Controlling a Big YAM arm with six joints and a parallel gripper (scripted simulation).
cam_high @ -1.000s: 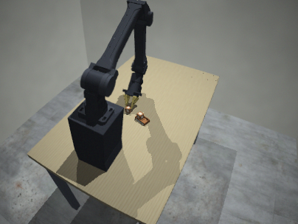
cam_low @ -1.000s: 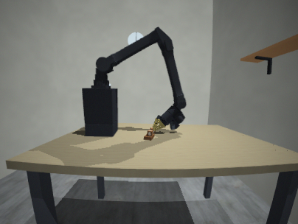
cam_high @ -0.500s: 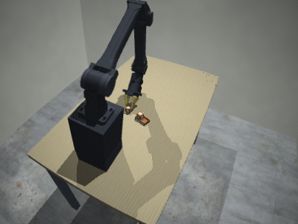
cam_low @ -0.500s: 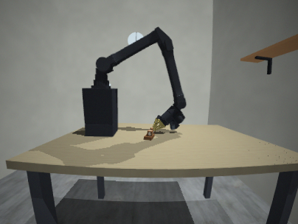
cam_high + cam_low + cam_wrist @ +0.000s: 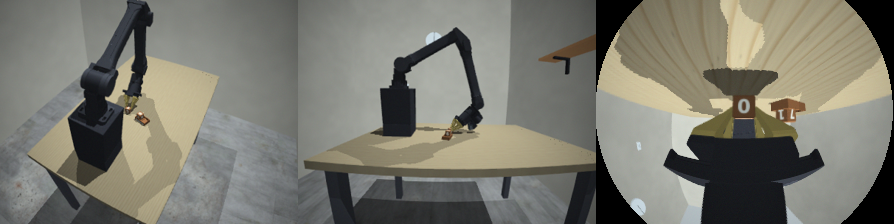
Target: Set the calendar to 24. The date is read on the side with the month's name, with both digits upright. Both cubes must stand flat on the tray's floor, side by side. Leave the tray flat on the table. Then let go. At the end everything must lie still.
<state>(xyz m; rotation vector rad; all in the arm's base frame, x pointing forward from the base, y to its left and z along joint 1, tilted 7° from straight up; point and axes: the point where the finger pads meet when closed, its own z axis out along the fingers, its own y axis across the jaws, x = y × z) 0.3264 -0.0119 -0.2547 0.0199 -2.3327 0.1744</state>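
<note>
The brown digit cube is 1 cm behind my hand and 1 cm below it. Also, from my hand: brown tray 4 cm behind, 10 cm to the right, 2 cm below.
</note>
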